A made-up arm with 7 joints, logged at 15 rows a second.
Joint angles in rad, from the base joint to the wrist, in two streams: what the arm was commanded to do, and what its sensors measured. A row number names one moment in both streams.
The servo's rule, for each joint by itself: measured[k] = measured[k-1] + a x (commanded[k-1-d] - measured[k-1]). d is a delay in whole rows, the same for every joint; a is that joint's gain. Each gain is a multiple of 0.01, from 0.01 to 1. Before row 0 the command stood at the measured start. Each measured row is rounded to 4 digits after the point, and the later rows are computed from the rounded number. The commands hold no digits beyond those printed.
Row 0, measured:
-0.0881 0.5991 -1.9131 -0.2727 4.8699 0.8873 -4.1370
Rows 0 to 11, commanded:
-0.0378 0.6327 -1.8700 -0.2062 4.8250 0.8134 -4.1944
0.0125 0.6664 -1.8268 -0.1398 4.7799 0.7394 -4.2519
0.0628 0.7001 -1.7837 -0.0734 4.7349 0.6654 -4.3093
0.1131 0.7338 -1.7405 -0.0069 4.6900 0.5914 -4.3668
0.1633 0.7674 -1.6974 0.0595 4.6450 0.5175 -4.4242
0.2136 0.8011 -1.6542 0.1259 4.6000 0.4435 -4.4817
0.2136 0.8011 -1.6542 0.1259 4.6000 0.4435 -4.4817
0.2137 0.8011 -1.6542 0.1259 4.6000 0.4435 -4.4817
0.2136 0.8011 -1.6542 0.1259 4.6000 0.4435 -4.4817
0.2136 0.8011 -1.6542 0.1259 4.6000 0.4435 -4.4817
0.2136 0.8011 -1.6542 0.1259 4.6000 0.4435 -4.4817
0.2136 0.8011 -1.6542 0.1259 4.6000 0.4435 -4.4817
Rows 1 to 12, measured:
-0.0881 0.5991 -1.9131 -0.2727 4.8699 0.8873 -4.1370
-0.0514 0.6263 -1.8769 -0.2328 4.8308 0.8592 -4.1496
-0.0048 0.6588 -1.8348 -0.1770 4.7865 0.8137 -4.1721
0.0445 0.6923 -1.7919 -0.1148 4.7416 0.7573 -4.2023
0.0946 0.7259 -1.7487 -0.0501 4.6967 0.6943 -4.2385
0.1448 0.7595 -1.7056 0.0157 4.6517 0.6271 -4.2794
0.1950 0.7932 -1.6624 0.0818 4.6067 0.5573 -4.3239
0.2086 0.7996 -1.6555 0.1083 4.6009 0.5141 -4.3586
0.2123 0.8008 -1.6544 0.1189 4.6001 0.4873 -4.3857
0.2132 0.8010 -1.6542 0.1231 4.6000 0.4707 -4.4068
0.2135 0.8011 -1.6542 0.1248 4.6000 0.4604 -4.4233
0.2136 0.8011 -1.6542 0.1255 4.6000 0.4540 -4.4361
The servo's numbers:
d 1
a 0.73 0.81 0.84 0.60 0.87 0.38 0.22

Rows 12 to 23, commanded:
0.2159 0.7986 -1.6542 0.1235 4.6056 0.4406 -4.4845
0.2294 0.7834 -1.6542 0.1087 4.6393 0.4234 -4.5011
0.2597 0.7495 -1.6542 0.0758 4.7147 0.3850 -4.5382
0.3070 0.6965 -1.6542 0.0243 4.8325 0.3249 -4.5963
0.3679 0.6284 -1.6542 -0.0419 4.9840 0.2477 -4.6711
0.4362 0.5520 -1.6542 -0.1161 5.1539 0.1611 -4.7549
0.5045 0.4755 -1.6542 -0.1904 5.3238 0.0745 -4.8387
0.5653 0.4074 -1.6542 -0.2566 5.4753 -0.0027 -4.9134
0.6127 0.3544 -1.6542 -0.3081 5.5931 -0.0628 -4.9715
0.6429 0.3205 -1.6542 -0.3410 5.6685 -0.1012 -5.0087
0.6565 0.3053 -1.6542 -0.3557 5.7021 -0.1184 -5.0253
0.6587 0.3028 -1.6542 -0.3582 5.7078 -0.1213 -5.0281
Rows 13 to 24, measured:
0.2136 0.8011 -1.6542 0.1257 4.6000 0.4500 -4.4461
0.2153 0.7991 -1.6542 0.1244 4.6049 0.4464 -4.4545
0.2256 0.7864 -1.6542 0.1150 4.6348 0.4377 -4.4648
0.2505 0.7565 -1.6542 0.0915 4.7043 0.4177 -4.4809
0.2917 0.7079 -1.6542 0.0512 4.8158 0.3824 -4.5063
0.3473 0.6435 -1.6542 -0.0047 4.9621 0.3312 -4.5426
0.4122 0.5694 -1.6542 -0.0715 5.1290 0.2666 -4.5893
0.4796 0.4933 -1.6542 -0.1428 5.2985 0.1936 -4.6442
0.5422 0.4237 -1.6542 -0.2111 5.4523 0.1190 -4.7034
0.5937 0.3676 -1.6542 -0.2693 5.5748 0.0499 -4.7624
0.6296 0.3294 -1.6542 -0.3123 5.6563 -0.0075 -4.8166
0.6492 0.3099 -1.6542 -0.3383 5.6961 -0.0496 -4.8625

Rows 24 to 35, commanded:
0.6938 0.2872 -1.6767 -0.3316 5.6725 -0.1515 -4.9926
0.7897 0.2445 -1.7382 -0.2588 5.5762 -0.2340 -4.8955
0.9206 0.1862 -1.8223 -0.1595 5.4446 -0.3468 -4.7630
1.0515 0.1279 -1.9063 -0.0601 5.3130 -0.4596 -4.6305
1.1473 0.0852 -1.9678 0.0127 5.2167 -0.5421 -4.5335
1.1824 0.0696 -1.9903 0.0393 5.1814 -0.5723 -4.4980
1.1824 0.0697 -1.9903 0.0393 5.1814 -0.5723 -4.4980
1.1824 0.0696 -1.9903 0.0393 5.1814 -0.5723 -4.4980
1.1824 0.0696 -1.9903 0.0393 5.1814 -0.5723 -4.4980
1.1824 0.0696 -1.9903 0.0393 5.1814 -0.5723 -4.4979
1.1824 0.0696 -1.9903 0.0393 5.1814 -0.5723 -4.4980
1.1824 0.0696 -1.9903 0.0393 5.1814 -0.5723 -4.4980
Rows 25 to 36, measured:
0.6561 0.3041 -1.6542 -0.3502 5.7063 -0.0768 -4.8989
0.6836 0.2904 -1.6731 -0.3390 5.6769 -0.1052 -4.9195
0.7611 0.2532 -1.7278 -0.2909 5.5893 -0.1541 -4.9142
0.8775 0.1989 -1.8072 -0.2121 5.4634 -0.2273 -4.8809
1.0045 0.1414 -1.8904 -0.1209 5.3326 -0.3156 -4.8258
1.1087 0.0959 -1.9554 -0.0407 5.2318 -0.4017 -4.7615
1.1625 0.0746 -1.9847 0.0073 5.1880 -0.4665 -4.7035
1.1770 0.0706 -1.9894 0.0265 5.1823 -0.5067 -4.6583
1.1809 0.0698 -1.9902 0.0342 5.1815 -0.5316 -4.6230
1.1820 0.0696 -1.9903 0.0373 5.1814 -0.5471 -4.5955
1.1823 0.0696 -1.9903 0.0385 5.1814 -0.5567 -4.5740
1.1824 0.0696 -1.9903 0.0390 5.1814 -0.5626 -4.5573

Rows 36 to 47, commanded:
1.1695 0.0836 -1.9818 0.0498 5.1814 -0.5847 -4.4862
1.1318 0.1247 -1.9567 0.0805 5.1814 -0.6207 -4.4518
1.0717 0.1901 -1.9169 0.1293 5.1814 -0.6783 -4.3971
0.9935 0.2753 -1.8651 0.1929 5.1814 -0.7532 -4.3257
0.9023 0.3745 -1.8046 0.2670 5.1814 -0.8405 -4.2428
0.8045 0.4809 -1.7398 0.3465 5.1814 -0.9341 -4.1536
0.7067 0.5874 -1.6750 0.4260 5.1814 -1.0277 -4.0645
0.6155 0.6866 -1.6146 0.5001 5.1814 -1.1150 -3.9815
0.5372 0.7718 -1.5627 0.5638 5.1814 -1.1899 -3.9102
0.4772 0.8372 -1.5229 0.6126 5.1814 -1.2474 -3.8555
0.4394 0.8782 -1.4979 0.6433 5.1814 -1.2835 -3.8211
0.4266 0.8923 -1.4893 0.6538 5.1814 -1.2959 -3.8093
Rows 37 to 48, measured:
1.1824 0.0696 -1.9903 0.0392 5.1814 -0.5663 -4.5443
1.1730 0.0809 -1.9832 0.0456 5.1814 -0.5733 -4.5315
1.1429 0.1164 -1.9609 0.0665 5.1814 -0.5913 -4.5140
1.0909 0.1761 -1.9239 0.1042 5.1814 -0.6244 -4.4883
1.0198 0.2565 -1.8745 0.1574 5.1814 -0.6733 -4.4525
0.9340 0.3521 -1.8158 0.2232 5.1814 -0.7368 -4.4064
0.8395 0.4564 -1.7520 0.2972 5.1814 -0.8118 -4.3508
0.7426 0.5625 -1.6873 0.3745 5.1814 -0.8938 -4.2878
0.6498 0.6630 -1.6262 0.4499 5.1814 -0.9779 -4.2204
0.5676 0.7511 -1.5729 0.5182 5.1814 -1.0585 -4.1522
0.5016 0.8208 -1.5309 0.5748 5.1814 -1.1303 -4.0869
0.4562 0.8673 -1.5032 0.6159 5.1814 -1.1885 -4.0284

